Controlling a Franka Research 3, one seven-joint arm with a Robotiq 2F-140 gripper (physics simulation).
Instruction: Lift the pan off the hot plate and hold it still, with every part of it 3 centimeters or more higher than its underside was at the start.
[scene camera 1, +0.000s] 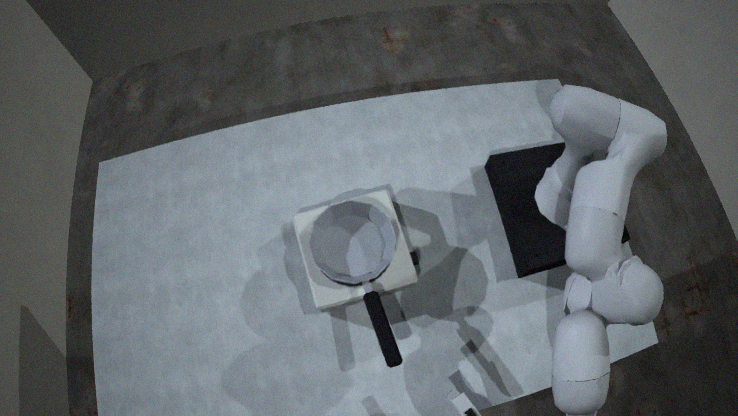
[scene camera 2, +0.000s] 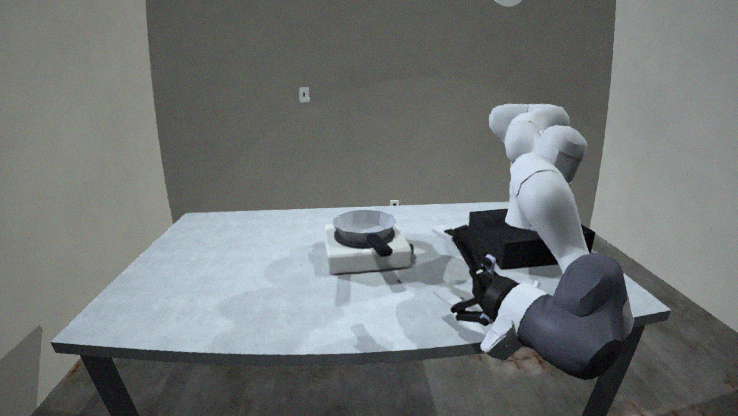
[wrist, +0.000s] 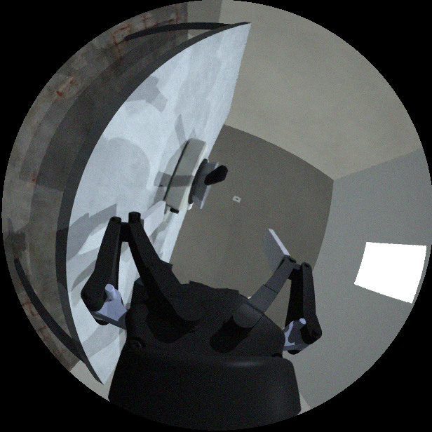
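A grey round pan (scene camera 1: 351, 242) (scene camera 2: 364, 223) (wrist: 201, 189) sits upright on the cream square hot plate (scene camera 1: 330, 297) (scene camera 2: 356, 262) (wrist: 194, 150). Its black handle (scene camera 1: 382, 330) (scene camera 2: 379, 244) (wrist: 216, 175) sticks out past the plate's edge, toward the bottom in scene camera 1 and toward the viewer in scene camera 2. My gripper (scene camera 2: 445, 266) (wrist: 215, 224) is wide open and empty, near the table's front right edge, to the right of the pan and apart from it. The fingers point toward the pan's side of the table. In scene camera 1 most of the gripper is out of frame.
The pale table (scene camera 1: 180, 232) (scene camera 2: 206, 289) (wrist: 112, 165) bears the hot plate near its middle. A black base block (scene camera 1: 516, 217) (scene camera 2: 542, 250) stands to the right, under the white arm (scene camera 1: 594, 232) (scene camera 2: 547, 196). A small black knob (scene camera 1: 414, 257) is on the hot plate's right side.
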